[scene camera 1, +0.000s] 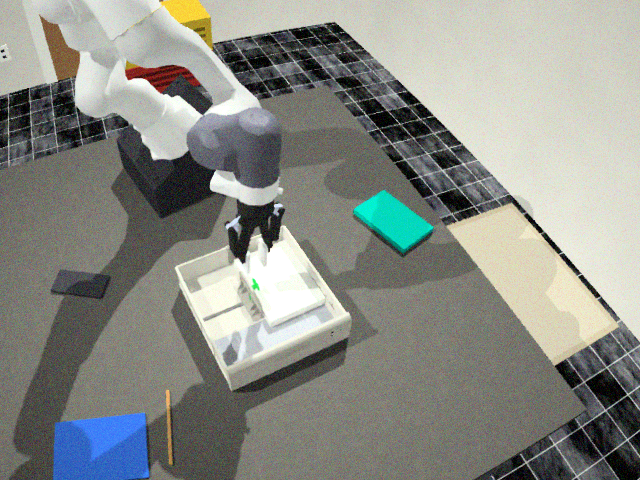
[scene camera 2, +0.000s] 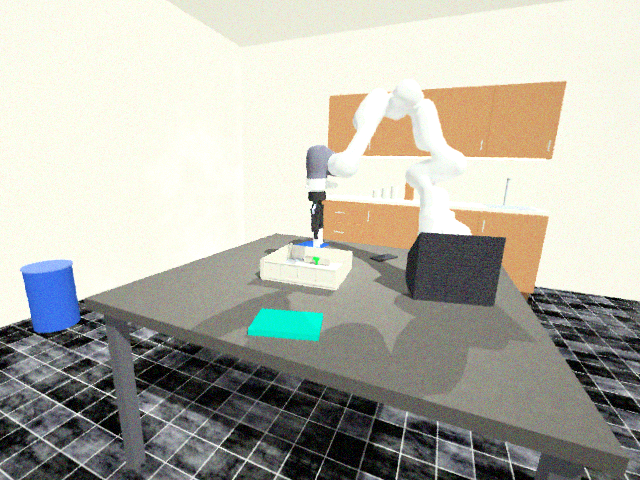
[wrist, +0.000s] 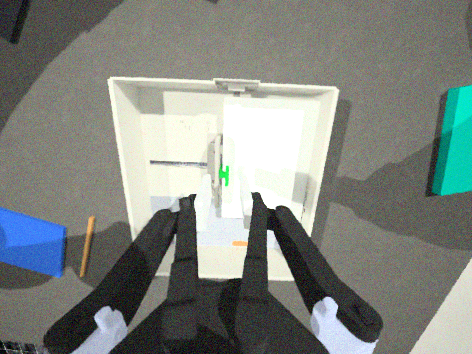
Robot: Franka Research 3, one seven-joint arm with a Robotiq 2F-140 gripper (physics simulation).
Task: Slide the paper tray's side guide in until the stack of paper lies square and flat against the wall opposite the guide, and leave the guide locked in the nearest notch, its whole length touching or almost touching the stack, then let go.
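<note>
The cream paper tray [scene camera 1: 289, 359] [scene camera 2: 299, 273] [wrist: 125, 145] stands on the table. Its upright side guide [scene camera 1: 248, 294] [scene camera 2: 297, 252] [wrist: 217, 170] has a green tab [scene camera 1: 255, 284] [scene camera 2: 315, 260] [wrist: 224, 175] and stands along the stack's left edge in the wrist view, touching or almost touching. The white paper stack [scene camera 1: 294, 289] [wrist: 270, 140] looks flat and square and reaches to or close to the opposite wall; bright light blurs its edge. My gripper [scene camera 1: 254, 258] [scene camera 2: 317, 243] [wrist: 225, 185] is partly open and empty, pointing down above the guide and stack. The notch engagement is hidden.
A teal block [scene camera 1: 392, 222] [scene camera 2: 286, 324] [wrist: 457, 140] lies beyond the stack-side wall. A blue pad [scene camera 1: 100, 444] [wrist: 32, 240], an orange stick [scene camera 1: 169, 428] [wrist: 87, 247] and a dark flat object [scene camera 1: 80, 284] [scene camera 2: 383, 257] lie on the guide's side. A black block [scene camera 2: 454, 268] stands at the arm's base.
</note>
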